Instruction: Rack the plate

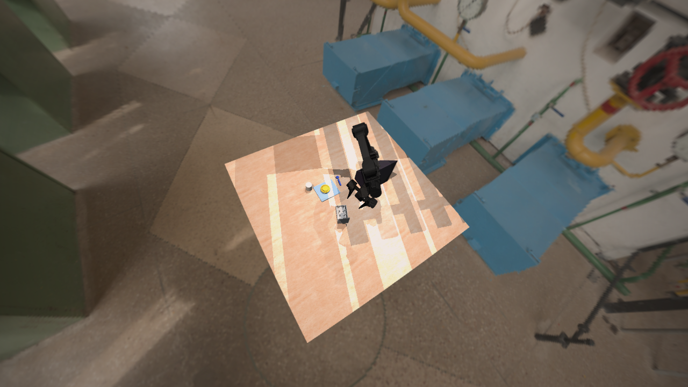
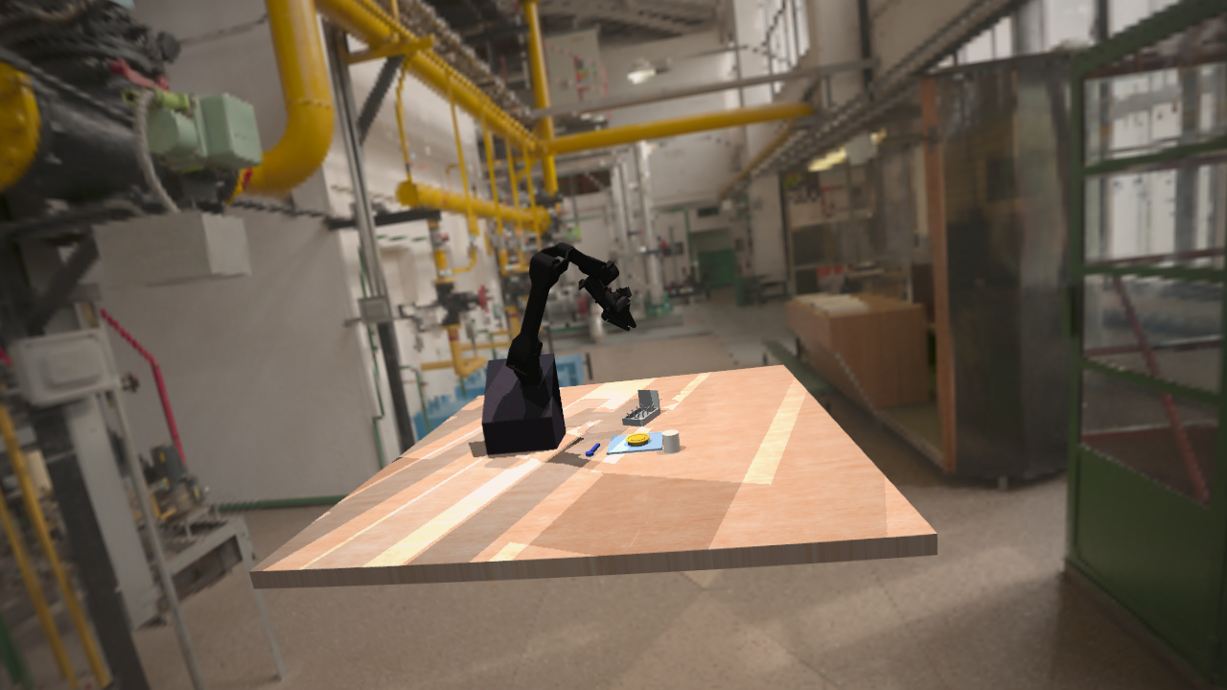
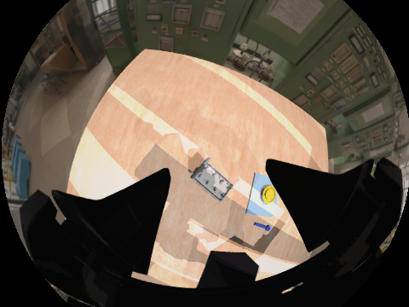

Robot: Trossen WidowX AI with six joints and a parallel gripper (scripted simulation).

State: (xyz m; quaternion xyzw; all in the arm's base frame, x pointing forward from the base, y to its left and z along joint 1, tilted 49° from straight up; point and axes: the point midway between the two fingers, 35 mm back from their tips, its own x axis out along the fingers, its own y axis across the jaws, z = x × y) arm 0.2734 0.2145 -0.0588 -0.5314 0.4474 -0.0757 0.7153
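Right now the small yellow plate is 10 mm ahead of my gripper tip, 280 mm to the right of it and 270 mm below it. Round my gripper tip: small blue spoon: 110 mm behind, 320 mm to the right, 280 mm below; then grey dish rack: 60 mm to the right, 260 mm below; then blue mat: 10 mm ahead, 280 mm to the right, 280 mm below.
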